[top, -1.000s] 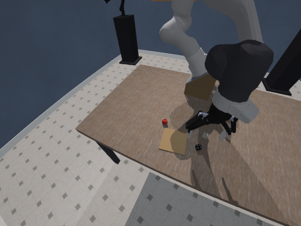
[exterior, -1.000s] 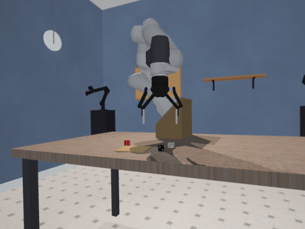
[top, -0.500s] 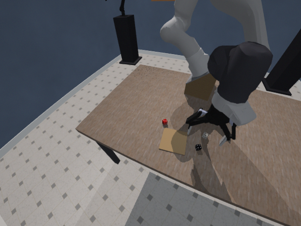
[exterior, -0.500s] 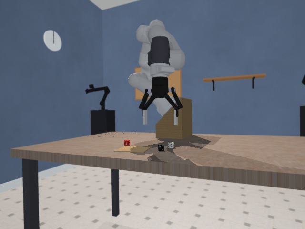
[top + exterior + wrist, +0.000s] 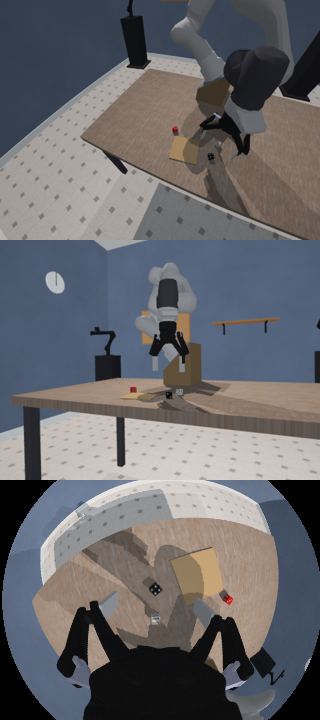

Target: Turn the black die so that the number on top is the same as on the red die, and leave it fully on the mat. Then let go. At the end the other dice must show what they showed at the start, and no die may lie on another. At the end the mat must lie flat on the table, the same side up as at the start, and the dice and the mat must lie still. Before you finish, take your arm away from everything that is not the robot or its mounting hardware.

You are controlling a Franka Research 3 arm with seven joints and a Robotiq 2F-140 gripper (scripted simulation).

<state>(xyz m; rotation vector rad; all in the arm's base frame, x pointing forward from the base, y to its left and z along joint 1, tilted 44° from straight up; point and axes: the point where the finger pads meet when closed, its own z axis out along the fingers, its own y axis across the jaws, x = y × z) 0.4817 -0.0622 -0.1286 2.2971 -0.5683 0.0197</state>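
The black die is 110 mm below my hand. Round my hand: white die 90 mm behind, 30 mm to the left, 110 mm below; then red die 110 mm behind, 210 mm to the right, 110 mm below; then tan mat 10 mm behind, 130 mm to the right, 120 mm below.
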